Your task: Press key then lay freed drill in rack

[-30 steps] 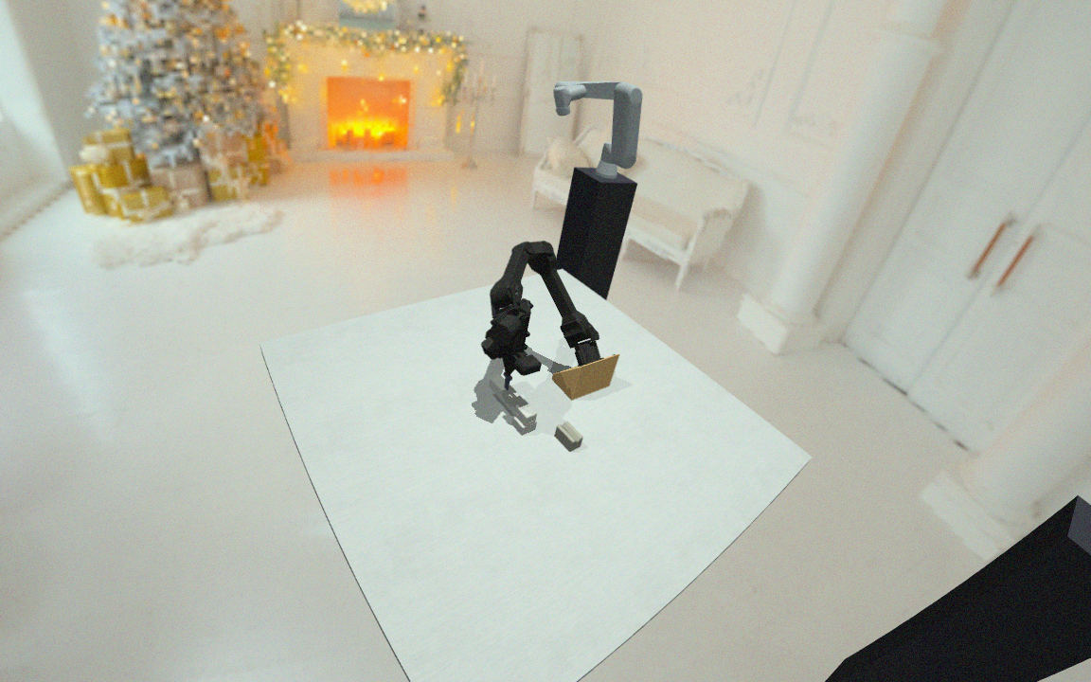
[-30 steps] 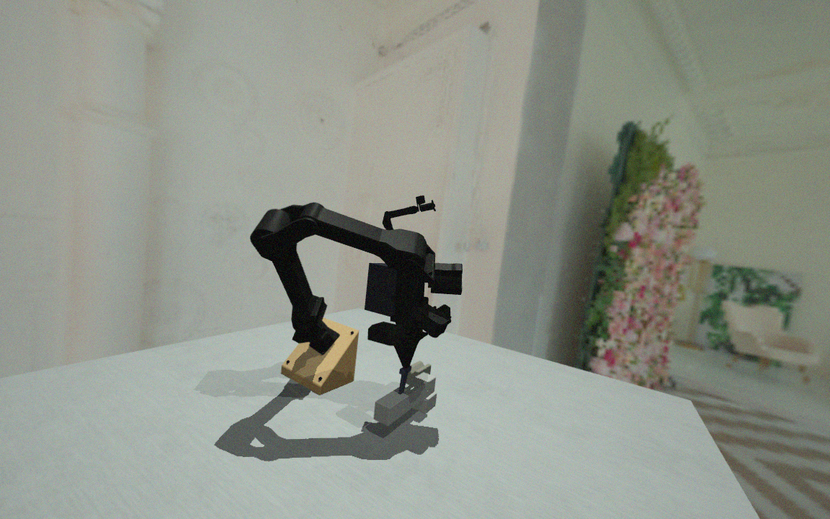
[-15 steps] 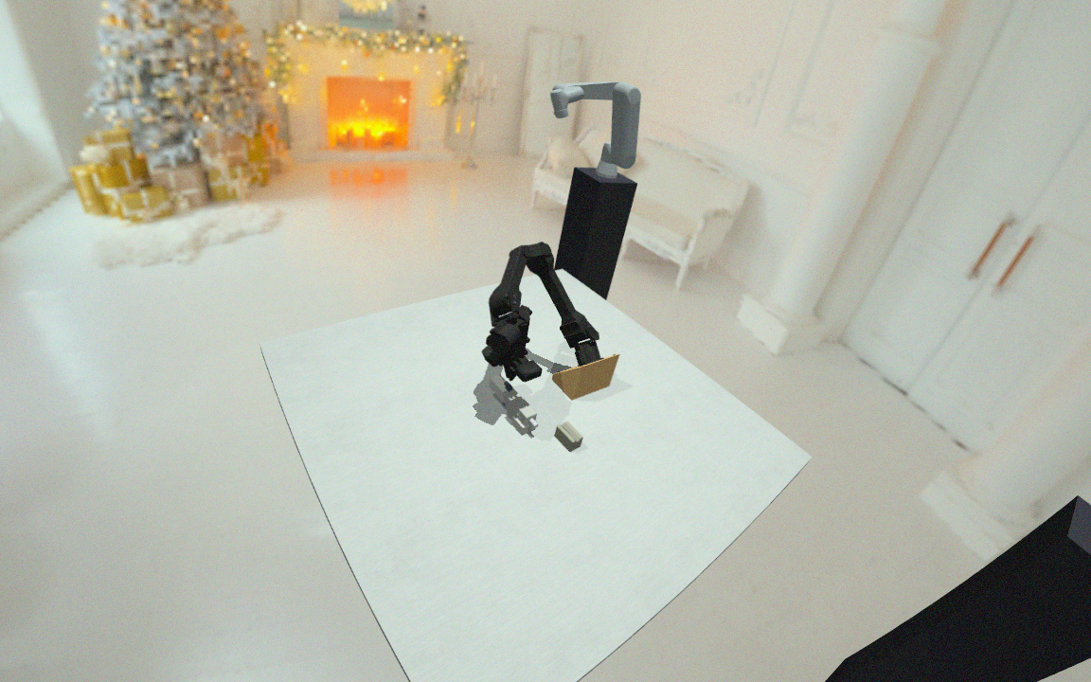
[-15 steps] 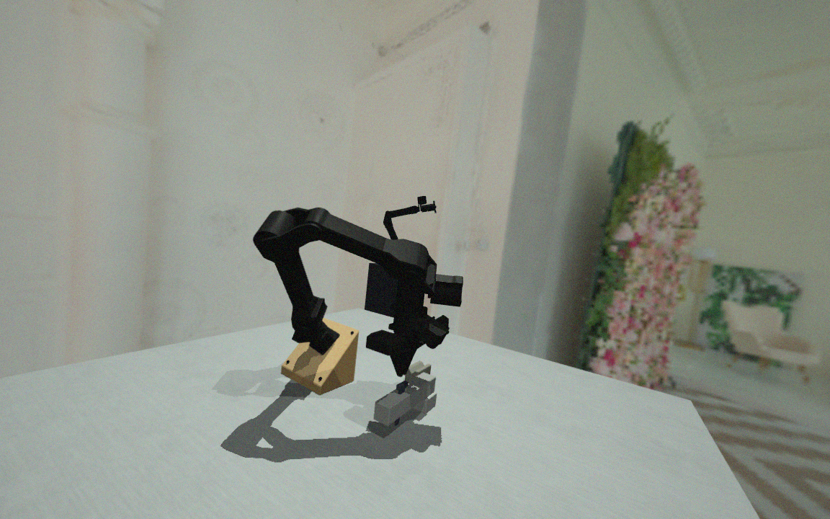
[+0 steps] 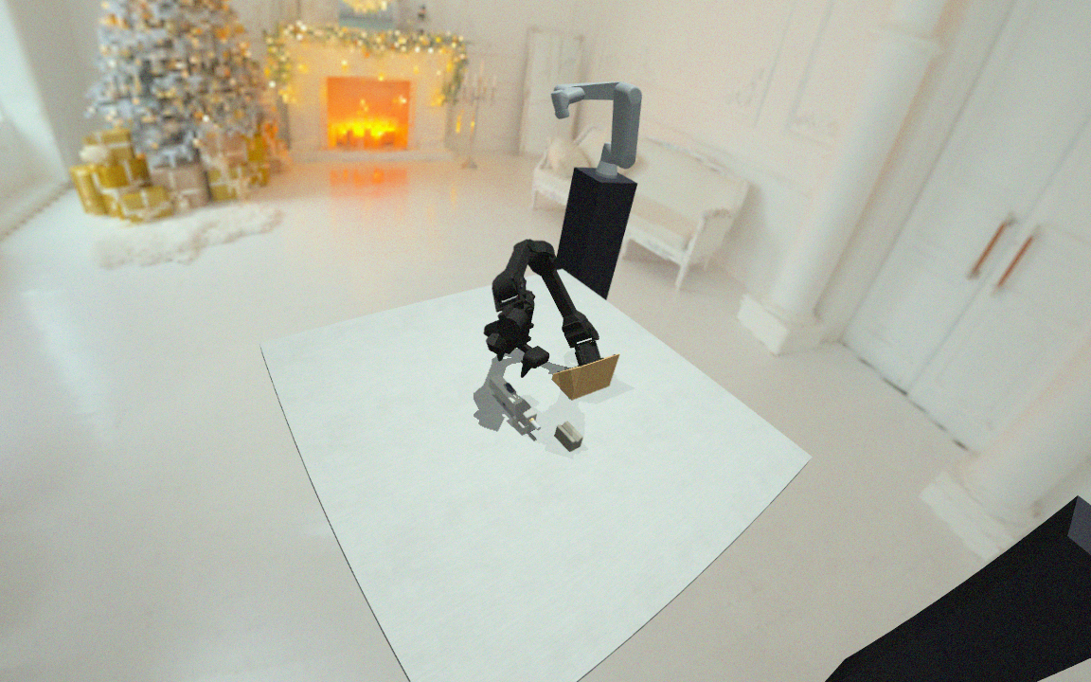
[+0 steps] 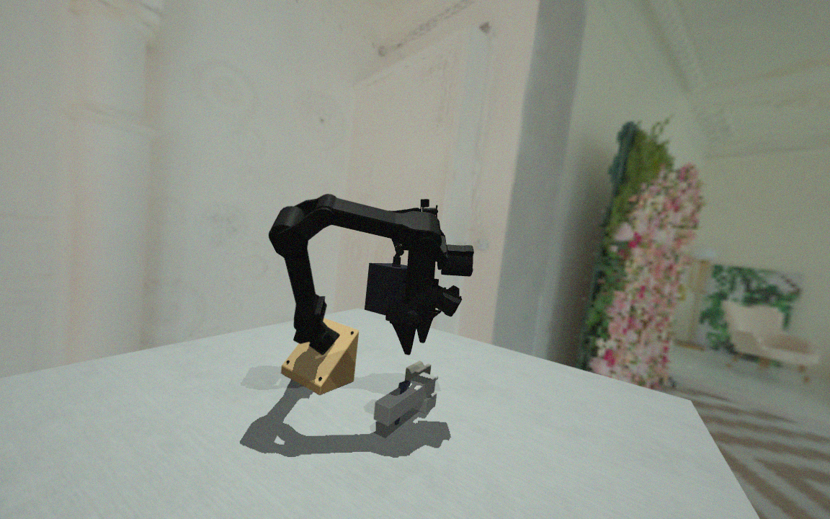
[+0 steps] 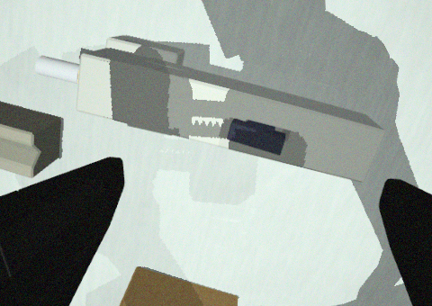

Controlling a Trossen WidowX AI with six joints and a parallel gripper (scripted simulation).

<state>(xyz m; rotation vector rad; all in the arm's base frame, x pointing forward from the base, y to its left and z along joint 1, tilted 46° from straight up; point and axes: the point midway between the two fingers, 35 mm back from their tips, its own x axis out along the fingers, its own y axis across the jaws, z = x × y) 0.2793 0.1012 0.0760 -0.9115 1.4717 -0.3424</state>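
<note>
My gripper tip is 11 cm above the drill, 7 cm to the right of it and 2 cm past it. The rest, counted from my gripper tip: dark blue key (11 cm below, 1 cm to the right, 1 cm behind); then grey grooved rack (17 cm to the left, 14 cm below, 11 cm behind); then grey housing (12 cm below, 1 cm to the left, 1 cm behind).
</note>
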